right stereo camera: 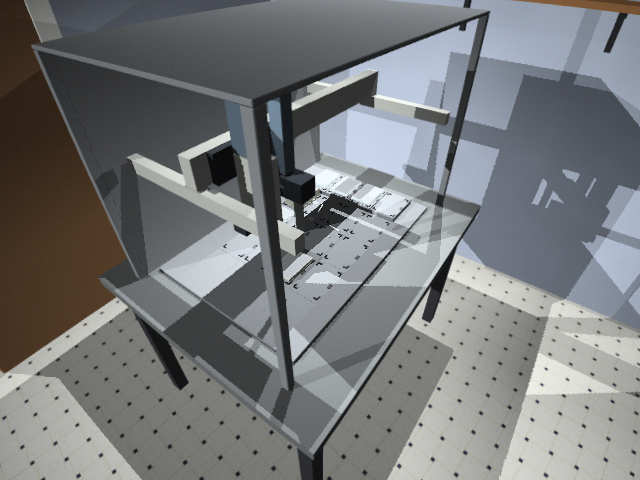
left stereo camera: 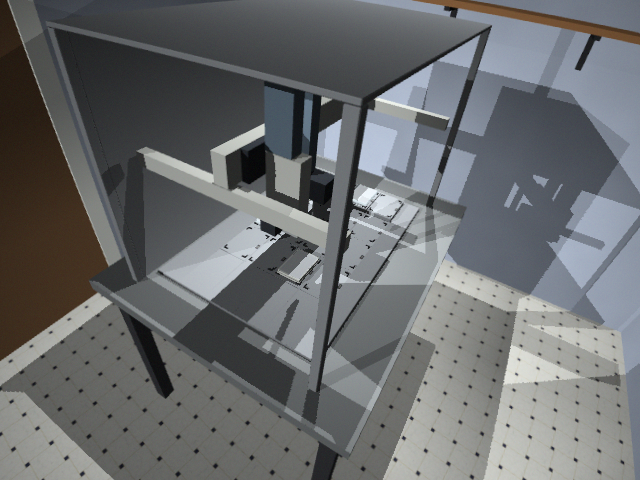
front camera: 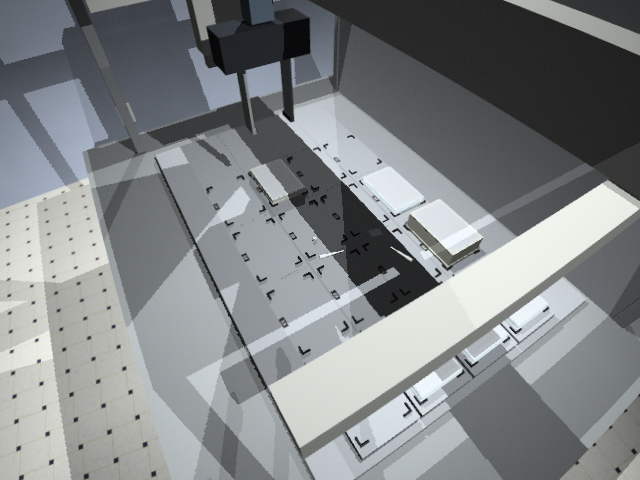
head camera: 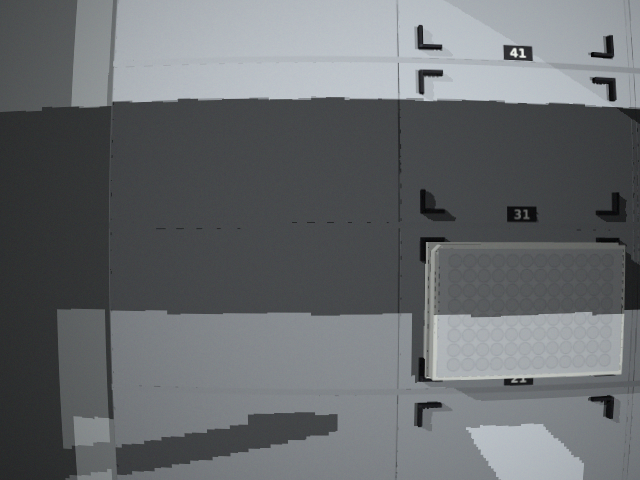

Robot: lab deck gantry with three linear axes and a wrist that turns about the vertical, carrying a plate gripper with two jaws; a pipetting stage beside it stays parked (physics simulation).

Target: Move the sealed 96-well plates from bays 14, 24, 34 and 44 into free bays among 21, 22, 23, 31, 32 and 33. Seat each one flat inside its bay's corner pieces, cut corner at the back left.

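Places are measured from the robot's base along level axes (x left, y down, z back), in millimetres.
Pixels of known places: gripper, fingertip midpoint: [front camera: 270, 123]; robot's base, link origin: [right stereo camera: 316, 299] [front camera: 208, 189].
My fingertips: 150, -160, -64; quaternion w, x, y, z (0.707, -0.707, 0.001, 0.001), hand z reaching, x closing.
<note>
For each thing: its top centre in the pictures, then the offset to it from my fingertips, as dx, dy, dz. "*": a spot on its surface instead.
- sealed 96-well plate, top centre: [head camera: 532, 312] [front camera: 276, 178] [left stereo camera: 298, 263] [right stereo camera: 291, 263] +0, +146, +0
- bay 24, surface spot: [front camera: 436, 379] * -5, +131, -544
- bay 34, surface spot: [front camera: 485, 345] * +99, +131, -546
- bay 44, surface spot: [front camera: 528, 314] * +206, +131, -548
- Bay 14, surface spot: [front camera: 382, 421] * -107, +146, -547
- Bay 31, surface spot: [head camera: 521, 213] * +61, +160, +0
- flat white plate, top centre: [front camera: 392, 186] [right stereo camera: 275, 216] +214, +146, -164
- tall cream block, top centre: [front camera: 446, 225] [right stereo camera: 302, 191] +214, +118, -328
A sealed 96-well plate [front camera: 278, 179] [head camera: 527, 310] [left stereo camera: 298, 266] [right stereo camera: 298, 267] lies flat in bay 21, its cut corner at the back left; it covers most of the bay's corner pieces in the head view. My gripper [front camera: 271, 126] is open and empty, raised behind and left of that plate in the front view; its jaws do not show in the head view. Sealed plates stand in bay 24 [front camera: 436, 379], bay 34 [front camera: 485, 345] and bay 44 [front camera: 528, 314], partly hidden by a cream beam. Bay 14 [front camera: 382, 421] holds no plate. Bay 31 [head camera: 521, 213] shows bare corner pieces.
A flat white plate [front camera: 392, 188] stands in bay 42 and a tall cream block [front camera: 444, 235] in bay 43. The cream beam [front camera: 454, 320] crosses the front view. The parked pipetting stage [left stereo camera: 286, 178] stands under the hood. Thin white pieces [front camera: 330, 254] [front camera: 401, 253] show above the middle bays.
</note>
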